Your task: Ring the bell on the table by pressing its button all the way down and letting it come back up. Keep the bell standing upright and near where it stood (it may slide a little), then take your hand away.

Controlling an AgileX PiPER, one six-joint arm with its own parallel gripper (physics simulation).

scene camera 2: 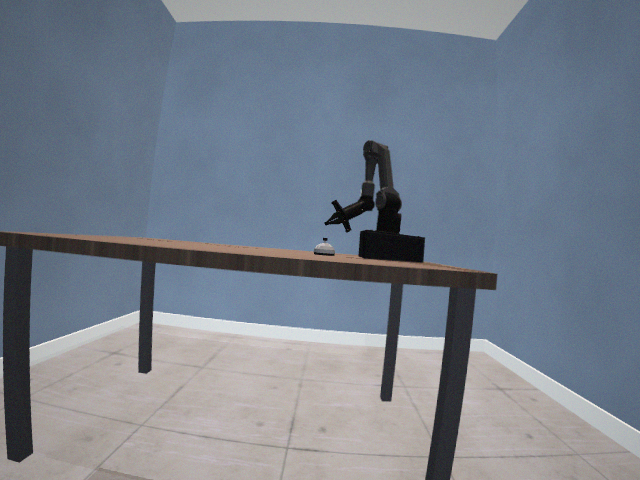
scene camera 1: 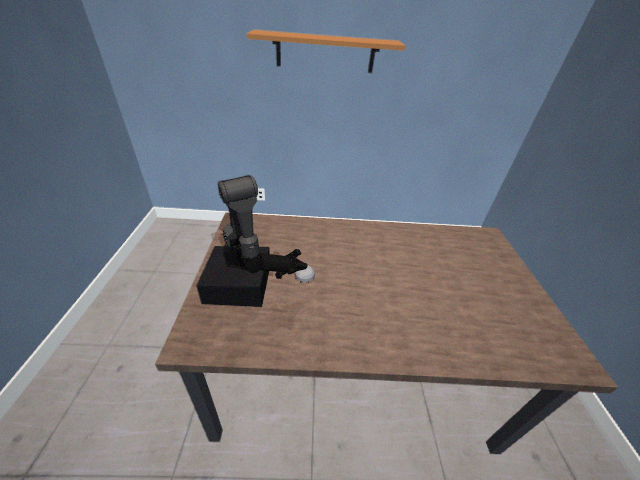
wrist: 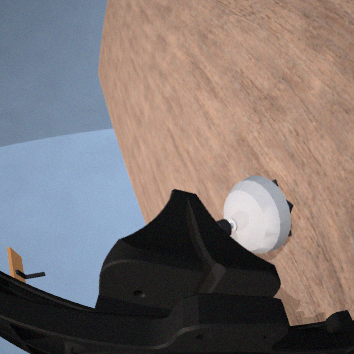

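Observation:
The bell (scene camera 1: 305, 274) (scene camera 2: 324, 249) (wrist: 257, 215) is a light grey dome on a dark base, standing upright on the table (scene camera 1: 413, 310) (scene camera 2: 206, 253) (wrist: 200, 100). Its small black button (scene camera 2: 325, 239) (wrist: 225, 226) is up on top of the dome; in scene camera 1 the fingertips hide it. My gripper (scene camera 1: 306, 266) (scene camera 2: 326, 223) (wrist: 179, 206) is shut and empty. It points forward and down at a slant, with its fingertips a little above the button and apart from it in scene camera 2.
The arm stands on a black base block (scene camera 1: 232, 284) (scene camera 2: 391, 245) at one end of the table, close to the bell. An orange wall shelf (scene camera 1: 325, 39) (wrist: 16, 264) hangs high on the wall, well above the table.

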